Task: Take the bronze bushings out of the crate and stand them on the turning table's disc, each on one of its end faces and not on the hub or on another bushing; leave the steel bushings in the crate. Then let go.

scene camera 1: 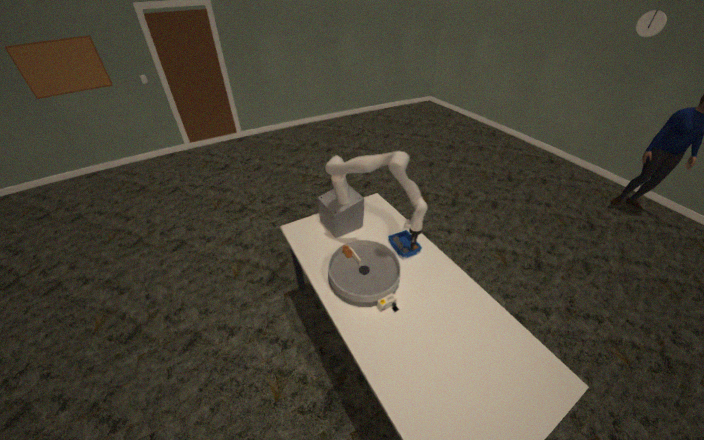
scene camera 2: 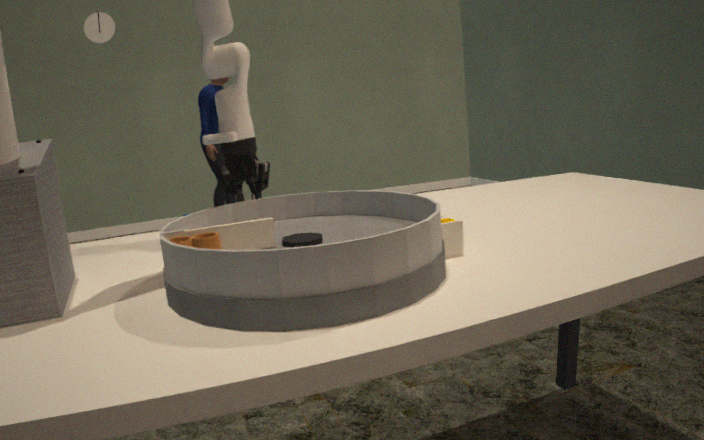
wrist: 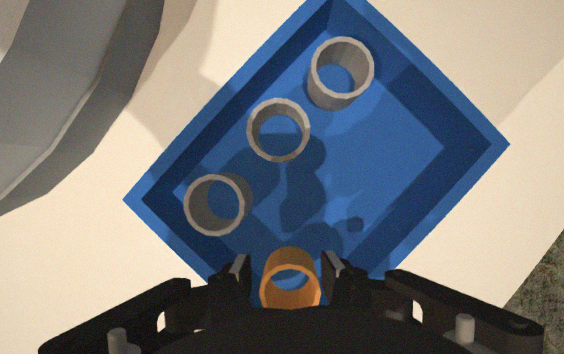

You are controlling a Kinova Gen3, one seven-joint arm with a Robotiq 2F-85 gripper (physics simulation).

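Places are measured from the arm's base along level axes (x ahead, y left, z up), in millimetres.
Pixels of known places: gripper, fingertip midpoint: point(scene camera 1: 412, 246) point(wrist: 286, 268); arm's base, link origin: point(scene camera 1: 344, 199).
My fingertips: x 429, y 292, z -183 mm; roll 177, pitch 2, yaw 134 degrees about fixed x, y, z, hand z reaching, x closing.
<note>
Ahead of a thing's pixels: the offset from my fingertips to its top centre. "*": to the spot under its first point.
A bronze bushing @[dz -5, dx +12, dy +14 mm] point(wrist: 288, 256) point(scene camera 1: 415, 247) stands in the near corner of the blue crate @[dz +2, dx -55, dy -26 mm] point(wrist: 440, 84) point(scene camera 1: 392, 243). My gripper point(wrist: 286, 268) point(scene camera 1: 414, 244) is open, about half wide, with its fingers on either side of this bushing and a gap on each side. Its fingertips are hidden in scene camera 2. Three steel bushings @[dz -5, dx -113, dy -55 mm] point(wrist: 357, 65) @[dz -5, dx -59, dy -59 mm] point(wrist: 254, 135) @[dz -5, dx +2, dy -58 mm] point(wrist: 200, 205) stand in a row in the crate. Two bronze bushings @[dz +43, dx -106, dy -414 mm] point(scene camera 2: 206, 241) @[dz +43, dx -145, dy -416 mm] point(scene camera 2: 181, 240) are close together on the turning table's disc @[dz +13, dx +38, dy -381 mm] point(scene camera 1: 373, 285) point(scene camera 2: 353, 225), rims up; their lower parts are hidden by the rim wall.
A black hub @[dz +13, dx +38, dy -381 mm] point(scene camera 1: 364, 269) point(scene camera 2: 302, 239) is at the disc's centre. A pale divider @[* dz +45, dx -58, dy -391 mm] point(scene camera 1: 355, 255) point(scene camera 2: 244, 233) stands beside the placed bushings. A raised grey wall surrounds the disc. A white box with a yellow top @[dz +10, dx +271, dy -366 mm] point(scene camera 1: 384, 303) point(scene camera 2: 452, 238) adjoins it. A person point(scene camera 1: 674, 132) stands beyond the table.
</note>
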